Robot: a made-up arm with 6 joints. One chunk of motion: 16 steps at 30 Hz.
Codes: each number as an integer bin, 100 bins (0 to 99) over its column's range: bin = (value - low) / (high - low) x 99, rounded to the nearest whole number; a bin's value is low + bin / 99 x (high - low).
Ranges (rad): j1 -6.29..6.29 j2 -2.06..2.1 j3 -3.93..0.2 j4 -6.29..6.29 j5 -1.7..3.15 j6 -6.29..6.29
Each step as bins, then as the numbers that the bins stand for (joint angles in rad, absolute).
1 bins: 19 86 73 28 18 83
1 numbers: -3.8757 1.5537 -0.8846 -2.7320 -0.8182 4.2569
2 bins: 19 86 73 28 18 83
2 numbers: -3.8757 1.5537 -0.8846 -2.7320 -0.8182 4.2569
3 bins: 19 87 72 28 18 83
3 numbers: -3.8757 1.5958 -0.9264 -2.7320 -0.8182 4.2569
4 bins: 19 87 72 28 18 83
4 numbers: -3.8757 1.5958 -0.9264 -2.7320 -0.8182 4.2569
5 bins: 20 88 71 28 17 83
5 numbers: -3.7486 1.6378 -0.9681 -2.7320 -0.8672 4.2569
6 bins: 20 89 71 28 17 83
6 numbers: -3.7486 1.6798 -0.9681 -2.7320 -0.8672 4.2569
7 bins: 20 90 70 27 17 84
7 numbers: -3.7486 1.7218 -1.0098 -2.8591 -0.8672 4.3839
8 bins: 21 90 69 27 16 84
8 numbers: -3.6215 1.7218 -1.0515 -2.8591 -0.9162 4.3839
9 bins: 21 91 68 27 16 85
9 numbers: -3.6215 1.7638 -1.0932 -2.8591 -0.9162 4.5110
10 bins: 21 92 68 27 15 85
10 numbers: -3.6215 1.8059 -1.0932 -2.8591 -0.9652 4.5110
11 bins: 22 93 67 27 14 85
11 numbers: -3.4944 1.8479 -1.1349 -2.8591 -1.0141 4.5110
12 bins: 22 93 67 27 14 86
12 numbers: -3.4944 1.8479 -1.1349 -2.8591 -1.0141 4.6381
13 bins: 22 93 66 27 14 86
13 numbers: -3.4944 1.8479 -1.1767 -2.8591 -1.0141 4.6381
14 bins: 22 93 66 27 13 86
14 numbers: -3.4944 1.8479 -1.1767 -2.8591 -1.0631 4.6381
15 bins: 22 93 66 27 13 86
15 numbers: -3.4944 1.8479 -1.1767 -2.8591 -1.0631 4.6381
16 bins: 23 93 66 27 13 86
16 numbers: -3.3674 1.8479 -1.1767 -2.8591 -1.0631 4.6381
